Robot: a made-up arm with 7 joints.
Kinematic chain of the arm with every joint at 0, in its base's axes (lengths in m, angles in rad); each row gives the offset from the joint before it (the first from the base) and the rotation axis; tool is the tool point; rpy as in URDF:
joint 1: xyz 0 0 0.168 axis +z
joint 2: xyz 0 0 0 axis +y
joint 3: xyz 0 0 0.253 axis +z
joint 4: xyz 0.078 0 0 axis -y
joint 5: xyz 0.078 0 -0.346 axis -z
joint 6: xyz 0 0 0 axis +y
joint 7: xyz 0.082 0 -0.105 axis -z
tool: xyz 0 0 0 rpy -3.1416 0 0
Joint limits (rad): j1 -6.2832..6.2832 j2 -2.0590..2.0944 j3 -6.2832..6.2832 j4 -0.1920..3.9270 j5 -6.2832..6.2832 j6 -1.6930..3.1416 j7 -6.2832..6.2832
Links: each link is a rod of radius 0.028 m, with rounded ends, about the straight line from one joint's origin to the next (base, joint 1, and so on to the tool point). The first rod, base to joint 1, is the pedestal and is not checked.
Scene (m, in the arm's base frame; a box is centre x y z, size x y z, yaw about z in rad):
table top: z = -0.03
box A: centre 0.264 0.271 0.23 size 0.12 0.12 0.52 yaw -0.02
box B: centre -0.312 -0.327 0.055 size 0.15 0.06 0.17 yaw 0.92
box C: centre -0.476 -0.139 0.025 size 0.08 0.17 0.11 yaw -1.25
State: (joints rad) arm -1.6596 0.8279 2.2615 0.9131 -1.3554 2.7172 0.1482
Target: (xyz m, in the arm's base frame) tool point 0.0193 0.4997 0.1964
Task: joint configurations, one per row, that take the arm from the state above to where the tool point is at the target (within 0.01 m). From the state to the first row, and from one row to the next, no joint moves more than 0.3 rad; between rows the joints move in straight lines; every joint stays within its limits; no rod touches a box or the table.
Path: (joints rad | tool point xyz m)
1: -1.6356 1.0264 2.5516 0.8346 -1.5208 2.7816 0.1899 | 0.2787 -0.0115 0.4122
2: -1.6115 1.2250 2.8418 0.7560 -1.6862 2.8461 0.2317 | 0.1997 -0.0246 0.4737
3: -1.5875 1.4235 3.1319 0.6775 -1.8517 2.9105 0.2734 | 0.1018 -0.0682 0.5062
4: -1.5635 1.6220 3.4221 0.5990 -2.0171 2.9749 0.3152 | -0.0030 -0.1264 0.4958
5: -1.5394 1.8205 3.7122 0.5205 -2.1825 3.0393 0.3569 | -0.1016 -0.1772 0.4401
6: -1.4903 1.5510 3.6141 0.5993 -2.1080 2.9132 0.3308 | -0.0642 -0.1091 0.5082
7: -1.4411 1.2815 3.5159 0.6781 -2.0335 2.7871 0.3047 | -0.0325 -0.0143 0.5508
8: -1.3919 1.0120 3.4178 0.7569 -1.9591 2.6610 0.2786 | -0.0096 0.0962 0.5611
9: -1.3427 0.7425 3.3196 0.8357 -1.8846 2.5349 0.2526 | 0.0038 0.2096 0.5371
10: -1.2936 0.4730 3.2215 0.9145 -1.8101 2.4087 0.2265 | 0.0095 0.3140 0.4812
11: -1.2444 0.2035 3.1234 0.9933 -1.7357 2.2826 0.2004 | 0.0111 0.4001 0.4000
12: -1.1952 -0.0660 3.0252 1.0721 -1.6612 2.1565 0.1743 | 0.0131 0.4624 0.3019
13: -1.1460 -0.3355 2.9271 1.1509 -1.5867 2.0304 0.1482 | 0.0193 0.4997 0.1964

